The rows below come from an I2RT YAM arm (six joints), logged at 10 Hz.
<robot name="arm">
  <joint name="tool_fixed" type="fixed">
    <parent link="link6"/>
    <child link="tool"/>
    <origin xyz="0 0 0" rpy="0 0 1.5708"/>
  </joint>
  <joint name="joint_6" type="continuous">
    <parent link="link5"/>
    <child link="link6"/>
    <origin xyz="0.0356 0 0.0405" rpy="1.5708 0 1.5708"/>
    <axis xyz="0 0 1"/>
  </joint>
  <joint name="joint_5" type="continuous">
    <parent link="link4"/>
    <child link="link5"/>
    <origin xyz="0.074 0.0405 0.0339" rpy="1.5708 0 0"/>
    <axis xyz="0 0 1"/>
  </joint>
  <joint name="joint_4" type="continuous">
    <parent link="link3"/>
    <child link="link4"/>
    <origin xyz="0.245 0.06 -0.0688"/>
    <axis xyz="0 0 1"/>
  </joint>
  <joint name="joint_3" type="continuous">
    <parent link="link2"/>
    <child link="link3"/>
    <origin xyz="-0.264 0 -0.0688" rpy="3.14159 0 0"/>
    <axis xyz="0 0 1"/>
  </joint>
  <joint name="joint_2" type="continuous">
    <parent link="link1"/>
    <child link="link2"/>
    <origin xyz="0.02 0.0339 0.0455" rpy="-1.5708 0 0"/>
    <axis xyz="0 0 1"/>
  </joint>
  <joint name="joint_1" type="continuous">
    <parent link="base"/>
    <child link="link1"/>
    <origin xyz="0 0 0.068"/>
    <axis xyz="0 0 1"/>
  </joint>
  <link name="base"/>
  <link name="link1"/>
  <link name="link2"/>
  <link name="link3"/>
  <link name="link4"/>
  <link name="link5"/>
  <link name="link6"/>
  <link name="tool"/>
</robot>
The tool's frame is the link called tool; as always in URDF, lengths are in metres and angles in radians. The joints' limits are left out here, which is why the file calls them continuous.
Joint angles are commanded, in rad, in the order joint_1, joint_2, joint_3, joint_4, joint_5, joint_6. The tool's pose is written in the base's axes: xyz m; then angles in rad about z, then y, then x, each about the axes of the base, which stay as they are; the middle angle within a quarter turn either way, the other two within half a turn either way. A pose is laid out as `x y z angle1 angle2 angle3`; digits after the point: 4 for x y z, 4 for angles.
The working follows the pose.
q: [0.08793, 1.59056, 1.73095, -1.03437, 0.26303, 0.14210]
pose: 0.3268 0.0195 0.3867 -2.9001 0.6755 2.8746
Where each joint sits with the arm in this pose, in the base's axes (m; each line is computed from the numbers above, not from the rounded line before):
joint_1: 0.0000 0.0000 0.0680
joint_2: 0.0169 0.0355 0.1135
joint_3: 0.0282 -0.0325 0.3774
joint_4: 0.2554 0.0566 0.4711
joint_5: 0.3360 0.0296 0.4388
joint_6: 0.3268 0.0195 0.3867
the tool: 0.3268 0.0195 0.3867

